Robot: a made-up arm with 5 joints.
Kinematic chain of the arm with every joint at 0, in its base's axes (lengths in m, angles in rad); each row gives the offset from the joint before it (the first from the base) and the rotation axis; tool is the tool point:
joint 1: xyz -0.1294 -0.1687 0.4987 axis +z
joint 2: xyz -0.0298 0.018 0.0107 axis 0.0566 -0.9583 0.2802
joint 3: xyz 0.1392 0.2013 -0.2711 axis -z
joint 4: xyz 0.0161 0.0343 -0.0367 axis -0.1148 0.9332 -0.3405
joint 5: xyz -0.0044 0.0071 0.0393 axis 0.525 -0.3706 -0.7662
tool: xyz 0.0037 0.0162 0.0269
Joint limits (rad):
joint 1: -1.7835..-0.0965
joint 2: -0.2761..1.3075
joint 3: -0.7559..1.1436
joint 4: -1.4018..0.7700
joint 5: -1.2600..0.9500
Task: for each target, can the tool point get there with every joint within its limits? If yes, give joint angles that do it. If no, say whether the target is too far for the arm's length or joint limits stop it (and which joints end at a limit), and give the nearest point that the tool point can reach.
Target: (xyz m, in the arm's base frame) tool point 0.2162 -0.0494 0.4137
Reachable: yes | joints -0.7277 1.0692 -0.3251 -0.8804 -1.0361
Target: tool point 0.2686 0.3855 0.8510
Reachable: no: too far | nearest point 0.1092 0.1636 0.5960 | short by 0.374 m
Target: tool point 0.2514 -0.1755 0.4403
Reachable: yes | joints -1.0883 1.1019 0.3525 -1.1310 0.1642
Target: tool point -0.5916 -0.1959 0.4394
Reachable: no: joint limits stop it (at a limit: joint 1, joint 2, joint 3) | nearest point -0.1253 0.0316 0.2047 | short by 0.569 m
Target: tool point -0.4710 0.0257 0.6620
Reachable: no: joint limits stop it (at a limit: joint 1, joint 2, joint 3) | nearest point 0.0455 0.1450 0.5109 | short by 0.551 m
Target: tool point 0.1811 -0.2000 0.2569
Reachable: yes | joints -1.2063 -0.0318 -0.1750 0.4475 0.2394
